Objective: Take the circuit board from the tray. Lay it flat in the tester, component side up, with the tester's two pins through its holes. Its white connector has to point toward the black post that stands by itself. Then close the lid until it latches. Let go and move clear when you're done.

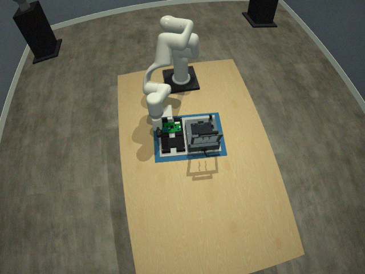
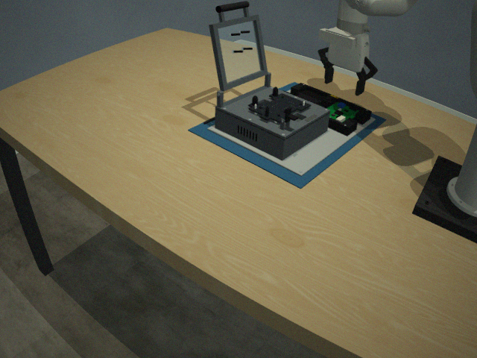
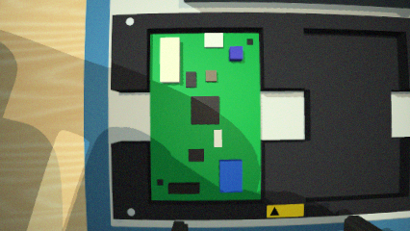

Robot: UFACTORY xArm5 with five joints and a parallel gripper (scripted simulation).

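The green circuit board lies 70 mm to the left of my hand, 40 mm below it and 20 mm behind it. The rest, counted from my hand: black nest 240 mm to the left, 60 mm ahead, 10 mm above; clear lid 220 mm to the left, 180 mm ahead, 120 mm above.
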